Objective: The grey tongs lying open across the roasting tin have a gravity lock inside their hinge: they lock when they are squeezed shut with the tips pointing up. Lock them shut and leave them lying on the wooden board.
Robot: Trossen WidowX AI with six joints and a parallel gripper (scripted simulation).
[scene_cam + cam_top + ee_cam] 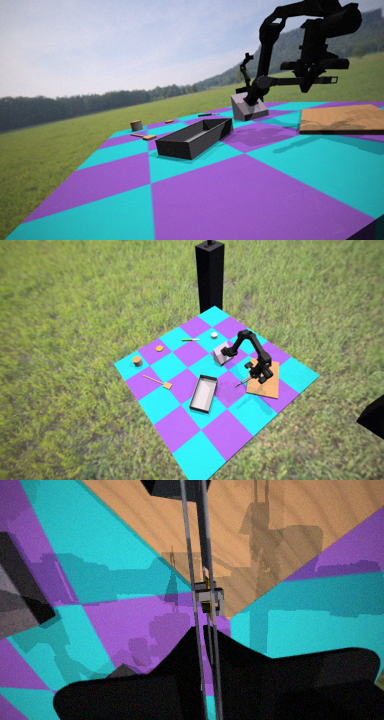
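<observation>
The wooden board lies 150 mm behind my gripper tip, 120 mm below it and 30 mm to the left of it. The rest, counted from my gripper tip: orange disc 890 mm to the right, 290 mm ahead, 120 mm below; roasting tin 320 mm ahead, 200 mm to the right, 100 mm below; white disc 610 mm to the right, 200 mm behind, 110 mm below.
</observation>
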